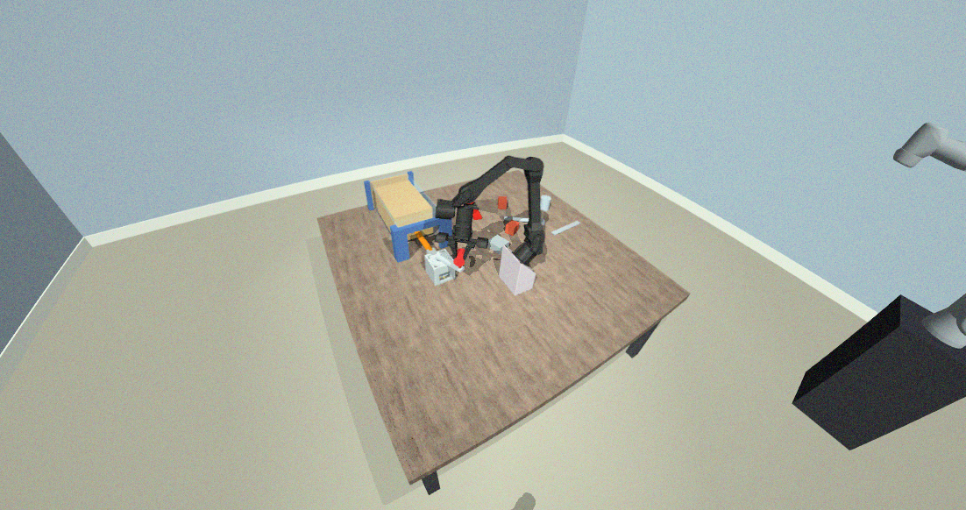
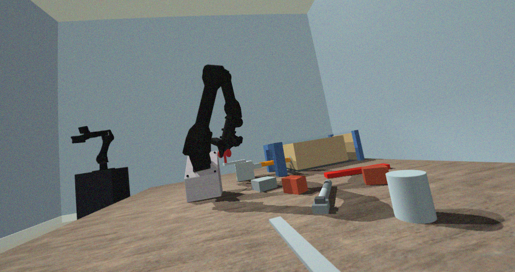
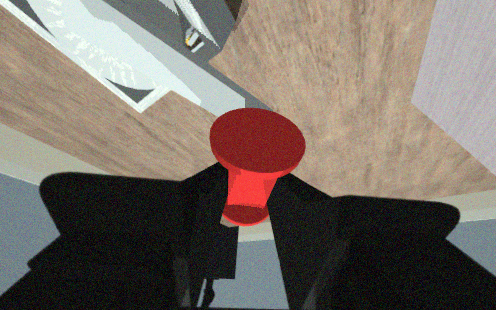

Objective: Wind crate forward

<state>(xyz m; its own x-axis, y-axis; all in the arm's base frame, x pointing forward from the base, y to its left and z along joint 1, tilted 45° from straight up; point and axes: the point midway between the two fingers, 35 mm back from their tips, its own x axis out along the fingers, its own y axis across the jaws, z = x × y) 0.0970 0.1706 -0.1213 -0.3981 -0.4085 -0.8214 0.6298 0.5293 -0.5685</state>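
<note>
Now: the winch handle 5 cm ahead of my gripper tip, 3 cm below it and 1 cm to the left of it. Also, from my gripper tip: blue steel frame 26 cm ahead, 3 cm to the left, 3 cm below; grey winch 10 cm below, 9 cm ahead, 2 cm to the left; red knob 1 cm to the right, 1 cm ahead.
</note>
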